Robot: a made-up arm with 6 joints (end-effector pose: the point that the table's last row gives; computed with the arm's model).
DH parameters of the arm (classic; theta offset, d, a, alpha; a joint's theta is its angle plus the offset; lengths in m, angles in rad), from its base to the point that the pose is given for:
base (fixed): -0.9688 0 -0.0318 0
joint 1: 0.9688 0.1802 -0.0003 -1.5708
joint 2: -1.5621 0 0.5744 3.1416
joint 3: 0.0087 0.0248 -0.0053 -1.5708
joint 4: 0 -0.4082 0.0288 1.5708
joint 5: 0 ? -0.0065 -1.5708
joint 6: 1.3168 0 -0.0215 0
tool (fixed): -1.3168 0.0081 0 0
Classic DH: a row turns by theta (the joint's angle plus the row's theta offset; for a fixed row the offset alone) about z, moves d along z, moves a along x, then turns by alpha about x.
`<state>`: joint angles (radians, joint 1 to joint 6).
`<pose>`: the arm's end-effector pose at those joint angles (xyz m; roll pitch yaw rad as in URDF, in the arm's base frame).
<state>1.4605 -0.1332 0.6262 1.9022 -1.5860 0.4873</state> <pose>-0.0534 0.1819 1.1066 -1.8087 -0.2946 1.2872</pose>
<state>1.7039 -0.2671 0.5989 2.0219 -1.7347 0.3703</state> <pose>-0.0888 0.0600 1.1064 -1.7542 -0.5616 1.3483</pose>
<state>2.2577 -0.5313 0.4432 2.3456 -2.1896 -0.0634</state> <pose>-0.0239 -0.1186 1.0426 -1.1349 -1.1823 0.9105</pose>
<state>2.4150 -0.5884 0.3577 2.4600 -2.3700 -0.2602</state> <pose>-0.0037 -0.1252 1.0096 -0.4467 -1.2729 0.2109</pose>
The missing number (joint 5, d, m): 0.1088
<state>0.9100 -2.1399 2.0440 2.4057 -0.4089 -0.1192</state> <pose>-0.4693 -0.4185 -0.5002 0.3430 0.0407 -3.0074</pose>
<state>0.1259 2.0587 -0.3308 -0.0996 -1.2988 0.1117</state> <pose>0.2256 -0.1018 -0.3760 3.0972 1.0276 3.1035</pose>
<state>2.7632 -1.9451 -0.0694 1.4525 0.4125 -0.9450</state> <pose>0.7074 -0.2220 0.3341 -2.9557 0.5059 -0.9018</pose>
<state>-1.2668 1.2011 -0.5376 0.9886 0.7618 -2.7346</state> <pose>0.0882 -0.5110 -0.0331 0.1468 0.6676 -3.0171</pose>
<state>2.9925 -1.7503 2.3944 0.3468 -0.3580 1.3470</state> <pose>0.7122 0.0396 -0.2997 0.9116 -0.0075 -1.5628</pose>
